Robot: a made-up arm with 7 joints.
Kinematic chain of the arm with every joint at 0, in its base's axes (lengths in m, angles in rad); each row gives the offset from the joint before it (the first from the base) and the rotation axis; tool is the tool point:
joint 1: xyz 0 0.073 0 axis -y
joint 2: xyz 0 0.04 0 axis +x
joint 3: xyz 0 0 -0.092 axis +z
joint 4: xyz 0 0 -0.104 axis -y
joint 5: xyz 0 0 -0.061 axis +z
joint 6: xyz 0 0 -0.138 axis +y
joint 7: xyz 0 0 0 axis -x
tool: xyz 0 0 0
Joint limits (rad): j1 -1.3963..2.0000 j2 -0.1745..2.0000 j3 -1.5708..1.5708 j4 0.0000..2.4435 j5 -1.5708..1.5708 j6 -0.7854..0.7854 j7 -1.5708..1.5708
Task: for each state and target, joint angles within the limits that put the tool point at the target. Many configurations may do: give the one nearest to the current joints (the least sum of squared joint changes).
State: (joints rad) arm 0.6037 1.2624 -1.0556 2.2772 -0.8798 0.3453 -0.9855
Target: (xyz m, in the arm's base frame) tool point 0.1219 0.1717 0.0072
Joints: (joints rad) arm 0.8610 1.7325 -0.8471 2.4415 -0.8798 0.3453 -0.9855
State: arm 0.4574 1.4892 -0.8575 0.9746 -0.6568 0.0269 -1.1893
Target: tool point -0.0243 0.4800 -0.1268
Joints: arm -0.3467 1.4037 -1.2678 0.3477 -0.6568 0.0269 -1.1893
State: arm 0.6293 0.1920 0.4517 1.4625 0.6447 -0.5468 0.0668
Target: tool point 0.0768 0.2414 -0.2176
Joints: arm -0.2123 -0.1517 0.9133 1.6772 0.6447 -0.5468 0.0668
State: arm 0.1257 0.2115 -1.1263 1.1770 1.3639 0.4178 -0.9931
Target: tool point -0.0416 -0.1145 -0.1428
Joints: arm -0.2835 -0.1718 -1.5708 1.6239 1.3639 0.4178 -0.9931
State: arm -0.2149 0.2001 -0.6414 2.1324 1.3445 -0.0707 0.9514
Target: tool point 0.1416 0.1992 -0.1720
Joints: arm -0.3470 0.6757 -0.0198 1.8427 1.3445 -0.0707 0.9514
